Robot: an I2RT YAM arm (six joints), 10 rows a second.
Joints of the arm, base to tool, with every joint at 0 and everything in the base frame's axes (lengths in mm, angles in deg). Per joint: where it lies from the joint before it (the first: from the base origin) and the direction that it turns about. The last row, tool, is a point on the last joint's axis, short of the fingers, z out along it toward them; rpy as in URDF.
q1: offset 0 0 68 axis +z
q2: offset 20 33.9 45.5 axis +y
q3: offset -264 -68.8 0 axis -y
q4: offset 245 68.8 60 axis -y
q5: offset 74 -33.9 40.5 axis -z
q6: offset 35.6 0 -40.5 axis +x
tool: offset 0 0 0 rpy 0 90 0
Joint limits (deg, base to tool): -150..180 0..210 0..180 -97..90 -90..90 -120..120
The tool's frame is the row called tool.
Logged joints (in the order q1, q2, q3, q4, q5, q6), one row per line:
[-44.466 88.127 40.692 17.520 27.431 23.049]
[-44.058 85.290 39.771 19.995 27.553 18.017]
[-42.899 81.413 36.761 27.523 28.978 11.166]
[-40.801 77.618 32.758 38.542 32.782 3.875]
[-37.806 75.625 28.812 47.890 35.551 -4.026]
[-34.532 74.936 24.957 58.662 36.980 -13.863]
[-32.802 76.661 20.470 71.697 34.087 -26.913]
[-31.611 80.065 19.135 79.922 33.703 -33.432]
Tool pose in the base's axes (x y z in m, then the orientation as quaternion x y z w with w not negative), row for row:
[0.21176 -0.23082 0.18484 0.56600 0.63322 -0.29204 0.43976]
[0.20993 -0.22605 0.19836 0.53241 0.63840 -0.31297 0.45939]
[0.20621 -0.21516 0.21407 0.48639 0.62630 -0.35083 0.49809]
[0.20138 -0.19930 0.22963 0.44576 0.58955 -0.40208 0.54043]
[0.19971 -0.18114 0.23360 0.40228 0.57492 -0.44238 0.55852]
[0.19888 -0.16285 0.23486 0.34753 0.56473 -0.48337 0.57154]
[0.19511 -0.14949 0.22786 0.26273 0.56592 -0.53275 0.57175]
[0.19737 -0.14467 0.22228 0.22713 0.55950 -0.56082 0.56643]
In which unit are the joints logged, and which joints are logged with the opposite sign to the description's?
The joints are logged in degrees. Opposite sign: none.
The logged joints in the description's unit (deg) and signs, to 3 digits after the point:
[-44.466 88.127 40.692 17.520 27.431 23.049]
[-44.058 85.290 39.771 19.995 27.553 18.017]
[-42.899 81.413 36.761 27.523 28.978 11.166]
[-40.801 77.618 32.758 38.542 32.782 3.875]
[-37.806 75.625 28.812 47.890 35.551 -4.026]
[-34.532 74.936 24.957 58.662 36.980 -13.863]
[-32.802 76.661 20.470 71.697 34.087 -26.913]
[-31.611 80.065 19.135 79.922 33.703 -33.432]

